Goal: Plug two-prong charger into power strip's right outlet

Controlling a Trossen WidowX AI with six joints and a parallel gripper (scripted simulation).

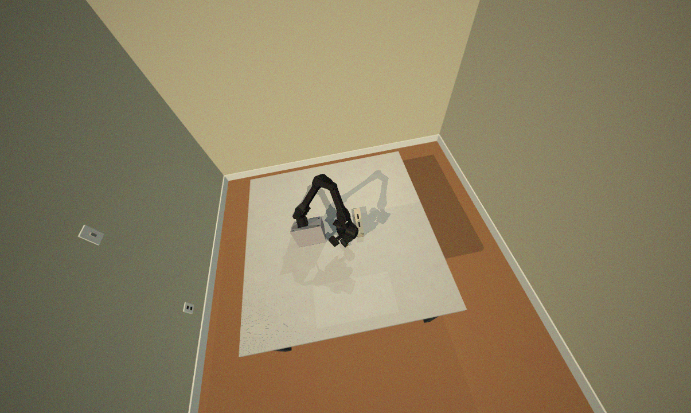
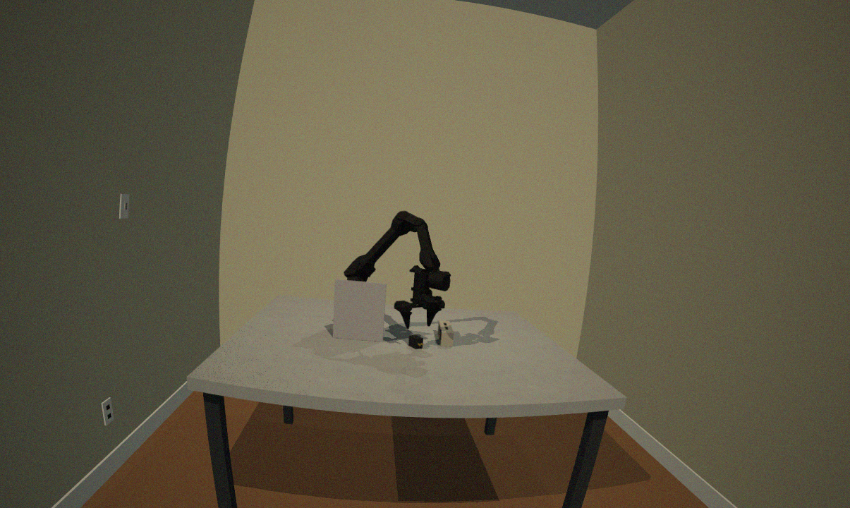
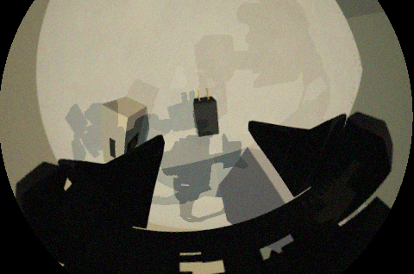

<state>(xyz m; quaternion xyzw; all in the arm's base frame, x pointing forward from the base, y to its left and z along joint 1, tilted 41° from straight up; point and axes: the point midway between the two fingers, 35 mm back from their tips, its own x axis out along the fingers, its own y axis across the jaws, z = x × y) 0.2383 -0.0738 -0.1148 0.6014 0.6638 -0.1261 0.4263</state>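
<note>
Right now my gripper tip is 60 mm above the dark two-prong charger and 10 mm to the left of it.
</note>
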